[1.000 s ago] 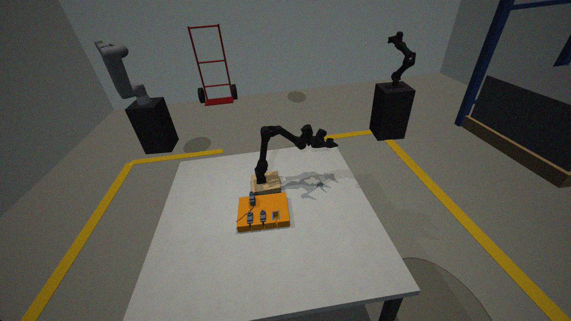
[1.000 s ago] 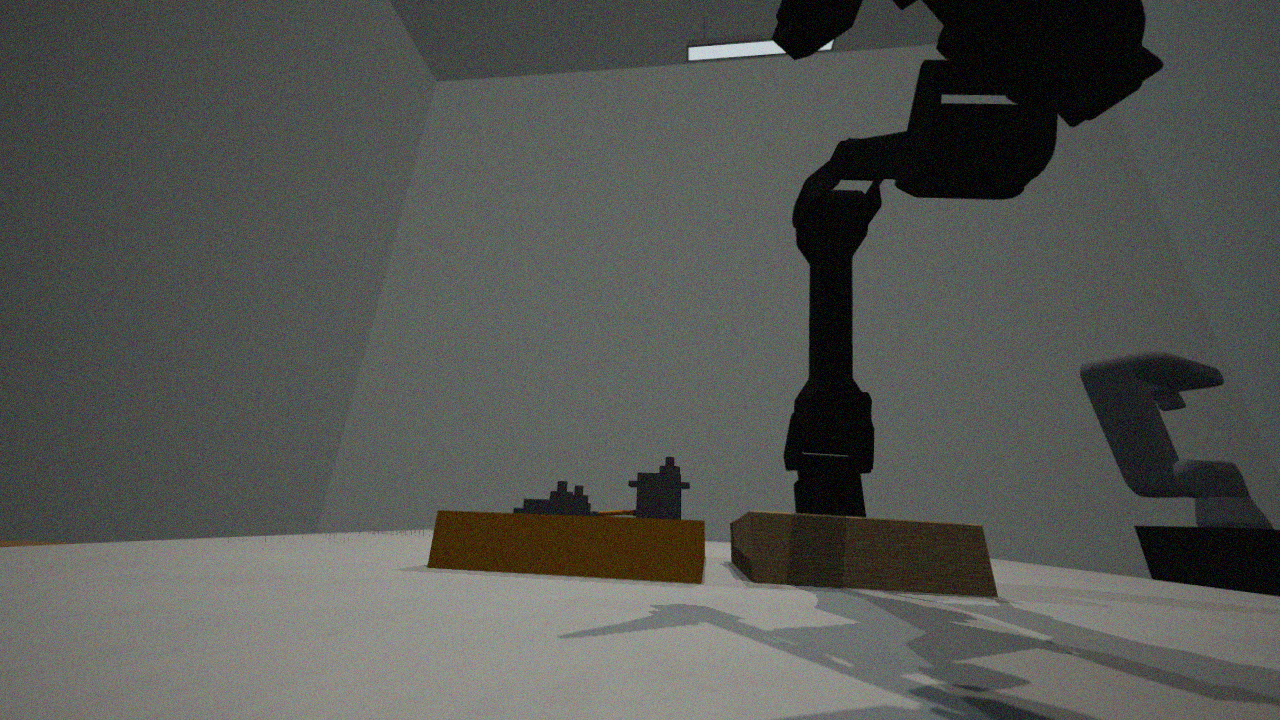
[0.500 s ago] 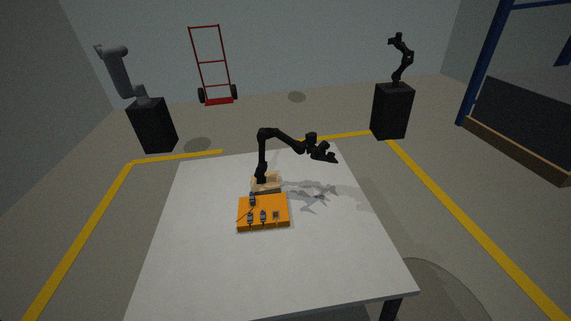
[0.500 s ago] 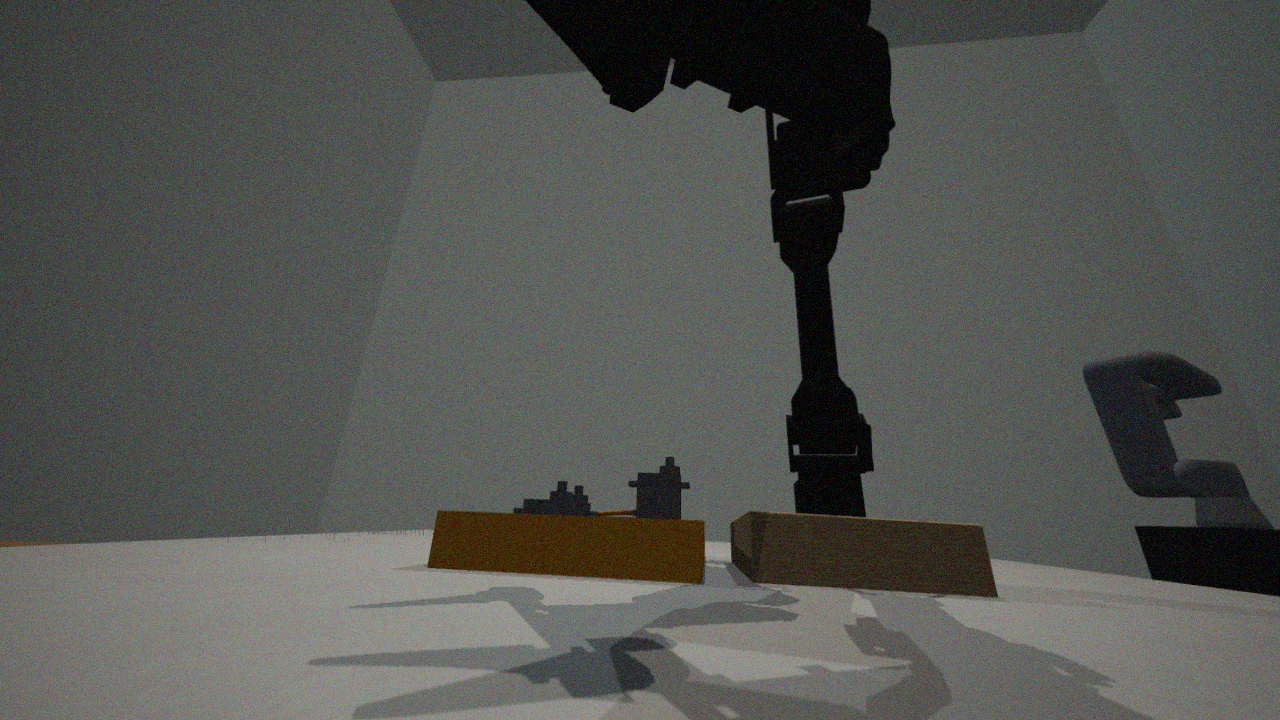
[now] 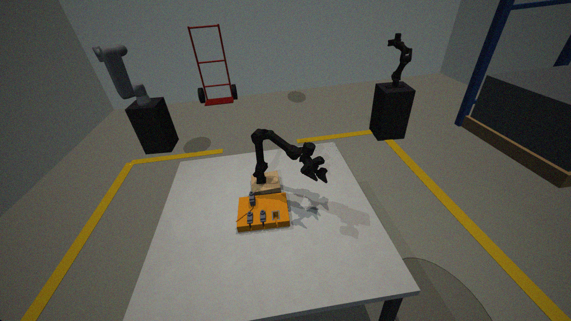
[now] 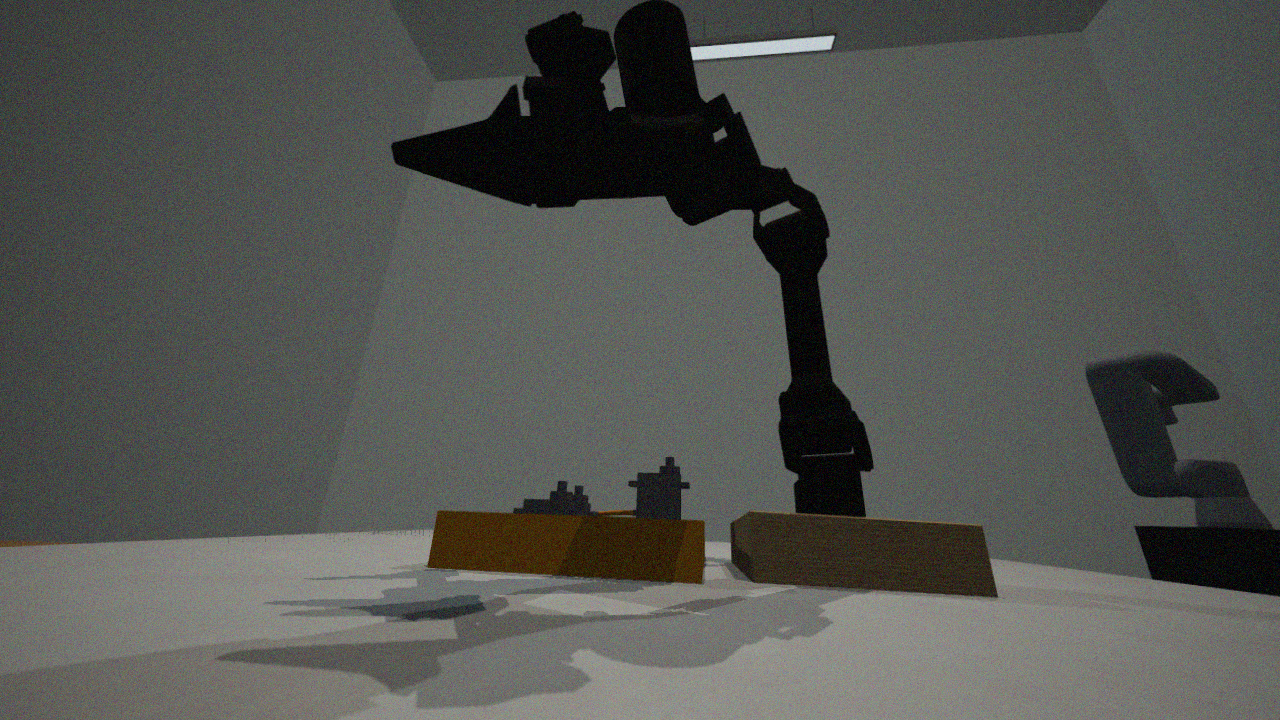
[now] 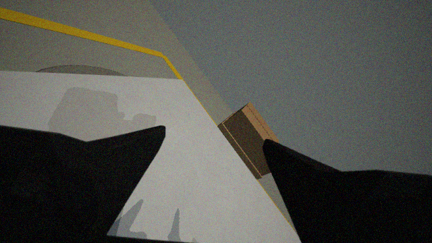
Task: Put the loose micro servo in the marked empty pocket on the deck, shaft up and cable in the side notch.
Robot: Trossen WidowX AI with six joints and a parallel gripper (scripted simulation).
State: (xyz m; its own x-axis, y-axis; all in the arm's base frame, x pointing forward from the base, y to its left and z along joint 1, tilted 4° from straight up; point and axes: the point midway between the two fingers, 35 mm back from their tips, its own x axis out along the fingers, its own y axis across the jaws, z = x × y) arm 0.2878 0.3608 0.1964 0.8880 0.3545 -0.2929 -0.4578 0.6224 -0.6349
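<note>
Right now my gripper tip is 35 cm to the left of the orange deck, 24 cm above it and 9 cm past it.
</note>
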